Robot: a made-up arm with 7 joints. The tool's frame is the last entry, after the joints. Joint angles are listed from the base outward.
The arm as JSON. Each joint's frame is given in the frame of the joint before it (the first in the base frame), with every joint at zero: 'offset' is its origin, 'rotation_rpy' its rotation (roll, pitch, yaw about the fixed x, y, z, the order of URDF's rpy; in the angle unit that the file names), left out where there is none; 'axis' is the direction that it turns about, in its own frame. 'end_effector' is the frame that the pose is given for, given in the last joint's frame.
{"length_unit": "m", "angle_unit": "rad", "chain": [
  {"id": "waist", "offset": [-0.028, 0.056, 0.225], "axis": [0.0, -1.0, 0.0]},
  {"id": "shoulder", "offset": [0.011, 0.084, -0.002], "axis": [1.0, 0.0, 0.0]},
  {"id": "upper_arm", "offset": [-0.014, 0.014, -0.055], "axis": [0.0, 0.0, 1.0]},
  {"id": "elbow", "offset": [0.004, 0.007, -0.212], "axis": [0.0, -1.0, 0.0]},
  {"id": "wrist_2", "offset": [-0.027, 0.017, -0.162], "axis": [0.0, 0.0, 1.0]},
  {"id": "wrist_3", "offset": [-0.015, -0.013, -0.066], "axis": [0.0, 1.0, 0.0]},
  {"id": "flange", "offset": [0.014, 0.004, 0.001], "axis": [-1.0, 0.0, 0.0]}
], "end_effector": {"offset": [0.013, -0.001, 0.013], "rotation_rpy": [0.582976, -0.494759, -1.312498]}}
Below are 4 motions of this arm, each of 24 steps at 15 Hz.
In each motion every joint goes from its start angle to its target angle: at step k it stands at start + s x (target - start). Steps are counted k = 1, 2, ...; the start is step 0. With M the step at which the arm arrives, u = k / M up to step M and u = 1 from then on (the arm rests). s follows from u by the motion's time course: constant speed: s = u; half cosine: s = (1 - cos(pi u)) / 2; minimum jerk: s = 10 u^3 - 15 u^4 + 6 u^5.
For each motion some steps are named. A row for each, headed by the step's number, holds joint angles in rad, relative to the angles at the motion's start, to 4 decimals.
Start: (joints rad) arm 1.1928 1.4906 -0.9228 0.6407 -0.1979 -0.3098 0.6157
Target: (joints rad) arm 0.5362 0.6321 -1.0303 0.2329 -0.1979 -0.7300 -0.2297
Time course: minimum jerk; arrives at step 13
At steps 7, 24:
7: -0.3755 -0.4909 -0.0615 -0.2332 0.0000 -0.2403 -0.4834
24: -0.6566 -0.8585 -0.1075 -0.4078 0.0000 -0.4202 -0.8454

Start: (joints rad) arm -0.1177 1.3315 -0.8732 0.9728 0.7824 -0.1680 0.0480
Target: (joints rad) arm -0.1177 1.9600 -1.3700 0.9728 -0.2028 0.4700 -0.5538
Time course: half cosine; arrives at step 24
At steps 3, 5, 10, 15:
3: 0.0000 0.0239 -0.0189 0.0000 -0.0375 0.0243 -0.0229
5: 0.0000 0.0649 -0.0513 0.0000 -0.1018 0.0659 -0.0622
10: 0.0000 0.2329 -0.1841 0.0000 -0.3651 0.2364 -0.2230
15: 0.0000 0.4345 -0.3435 0.0000 -0.6811 0.4411 -0.4160

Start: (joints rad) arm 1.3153 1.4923 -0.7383 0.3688 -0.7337 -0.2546 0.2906
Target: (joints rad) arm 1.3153 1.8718 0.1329 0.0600 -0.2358 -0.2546 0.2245
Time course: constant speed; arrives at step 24
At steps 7, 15, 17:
7: 0.0000 0.1107 0.2541 -0.0901 0.1452 0.0000 -0.0193
15: 0.0000 0.2372 0.5445 -0.1930 0.3112 0.0000 -0.0413
17: 0.0000 0.2688 0.6171 -0.2187 0.3527 0.0000 -0.0468

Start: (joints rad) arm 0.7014 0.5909 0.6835 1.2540 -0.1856 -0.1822 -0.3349
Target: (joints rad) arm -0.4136 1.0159 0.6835 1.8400 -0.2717 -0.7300 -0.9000
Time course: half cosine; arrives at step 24
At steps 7, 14, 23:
7: -0.2181 0.0831 0.0000 0.1146 -0.0168 -0.1072 -0.1105
14: -0.7018 0.2675 0.0000 0.3688 -0.0542 -0.3448 -0.3557
23: -1.1102 0.4232 0.0000 0.5835 -0.0857 -0.5455 -0.5627

